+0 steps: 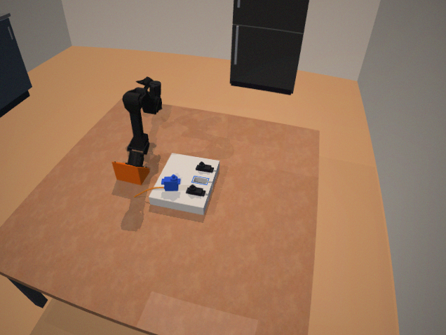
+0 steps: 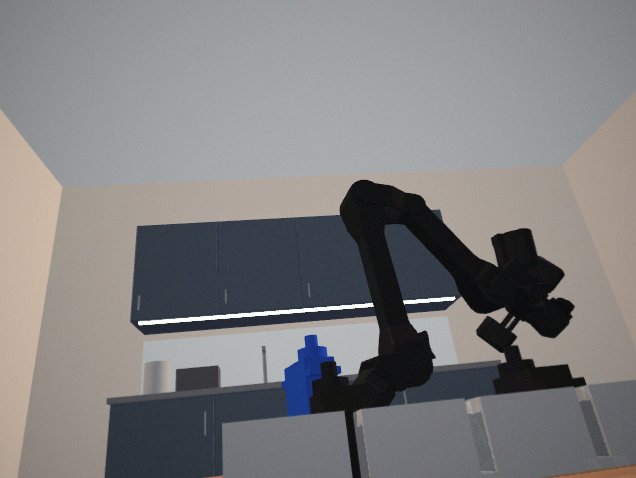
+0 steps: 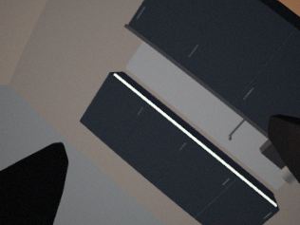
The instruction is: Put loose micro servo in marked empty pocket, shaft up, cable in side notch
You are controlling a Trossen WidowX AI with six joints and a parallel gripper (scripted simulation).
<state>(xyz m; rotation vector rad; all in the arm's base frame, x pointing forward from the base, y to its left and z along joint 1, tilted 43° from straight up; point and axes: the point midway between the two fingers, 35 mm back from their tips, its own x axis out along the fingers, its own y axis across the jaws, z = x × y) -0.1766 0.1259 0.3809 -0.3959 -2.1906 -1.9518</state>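
The white deck lies 440 mm ahead of my gripper tip, 330 mm to the right of it and 210 mm below it.
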